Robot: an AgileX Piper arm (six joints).
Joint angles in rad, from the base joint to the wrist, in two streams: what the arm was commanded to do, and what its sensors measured. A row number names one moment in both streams.
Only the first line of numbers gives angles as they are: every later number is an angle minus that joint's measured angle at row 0.
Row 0, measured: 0.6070 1.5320 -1.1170 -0.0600 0.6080 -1.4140
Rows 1 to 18, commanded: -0.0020 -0.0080 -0.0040 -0.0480 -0.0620 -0.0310; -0.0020 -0.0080 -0.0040 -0.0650 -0.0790 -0.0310; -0.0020 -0.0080 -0.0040 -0.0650 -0.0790 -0.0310; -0.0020 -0.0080 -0.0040 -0.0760 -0.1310 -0.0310; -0.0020 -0.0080 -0.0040 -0.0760 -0.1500 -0.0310; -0.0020 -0.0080 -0.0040 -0.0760 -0.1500 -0.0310; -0.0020 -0.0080 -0.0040 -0.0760 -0.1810 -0.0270; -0.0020 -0.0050 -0.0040 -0.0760 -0.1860 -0.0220; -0.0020 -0.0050 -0.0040 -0.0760 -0.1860 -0.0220; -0.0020 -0.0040 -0.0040 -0.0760 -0.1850 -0.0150; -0.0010 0.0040 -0.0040 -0.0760 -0.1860 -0.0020; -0.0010 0.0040 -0.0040 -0.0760 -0.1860 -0.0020; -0.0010 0.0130 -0.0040 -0.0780 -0.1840 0.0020; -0.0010 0.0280 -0.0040 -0.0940 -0.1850 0.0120; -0.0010 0.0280 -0.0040 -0.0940 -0.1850 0.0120; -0.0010 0.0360 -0.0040 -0.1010 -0.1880 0.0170; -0.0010 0.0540 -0.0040 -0.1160 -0.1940 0.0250; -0.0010 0.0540 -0.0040 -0.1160 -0.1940 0.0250
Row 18, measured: 0.0000 0.0310 0.0000 -0.0920 -0.1780 0.0030
